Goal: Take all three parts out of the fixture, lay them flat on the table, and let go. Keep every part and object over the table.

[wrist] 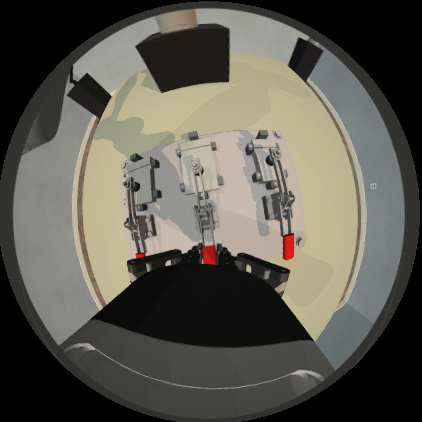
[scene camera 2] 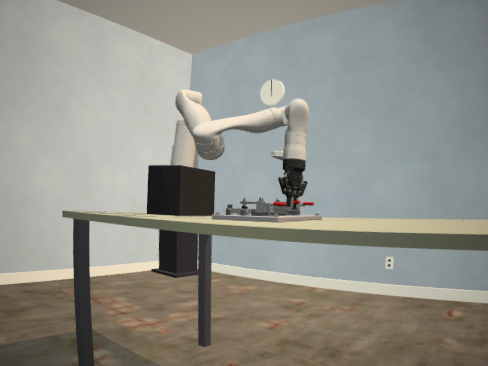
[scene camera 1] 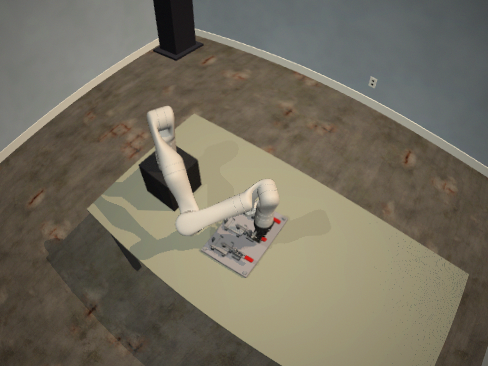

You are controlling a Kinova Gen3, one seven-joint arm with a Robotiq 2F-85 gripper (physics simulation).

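Frame: origin at the arm's base, x ahead, y left, z up, level; metres.
Where they show: gripper, fingertip midpoint: [wrist: 209, 249] [scene camera 2: 291, 208] [scene camera 1: 260, 240]; arm's base, origin of the base link: [scene camera 2: 182, 168].
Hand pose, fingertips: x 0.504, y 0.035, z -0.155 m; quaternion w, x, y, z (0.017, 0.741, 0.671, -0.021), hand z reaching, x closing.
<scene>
Each offset is from my fingertips to the centre of the thing. "pt": to the spot under its first point. Level surfaces: height alone.
The fixture {dx -0.076, dy -0.007, dz -0.030 m} [scene camera 1: 240, 269] [scene camera 2: 250, 218] [wrist: 235, 200] lies on the table and holds three flat grey plates in a row: the left plate {dx -0.112, dy -0.121, dz -0.009 m} [wrist: 145, 181], the middle plate {dx -0.129, dy -0.013, dz -0.011 m} [wrist: 190, 183] and the right plate {dx -0.130, dy +0.098, dz -0.006 m} [wrist: 264, 171] in the wrist view. A toggle clamp's arm reaches over each. My gripper [scene camera 1: 259, 238] [scene camera 2: 293, 204] [wrist: 209, 249] points down and is shut on the middle red handle {dx +0.005, dy +0.001, dz +0.020 m} [wrist: 209, 251], with a finger on each side of it. The left handle {pt dx +0.025, dy -0.112, dz +0.019 m} [scene camera 1: 248, 259] [wrist: 140, 256] and right handle {dx -0.001, dy +0.111, dz +0.019 m} [scene camera 1: 276, 220] [wrist: 288, 246] stand clear of the fingers.
The black base block [scene camera 1: 170, 180] [scene camera 2: 180, 190] [wrist: 192, 60] stands on the table {dz -0.037 m} [scene camera 1: 350, 280] [scene camera 2: 400, 227] behind the fixture. Small dark locating blocks stand around the plates. The neighbouring clamps stand close on both sides of the middle one.
</scene>
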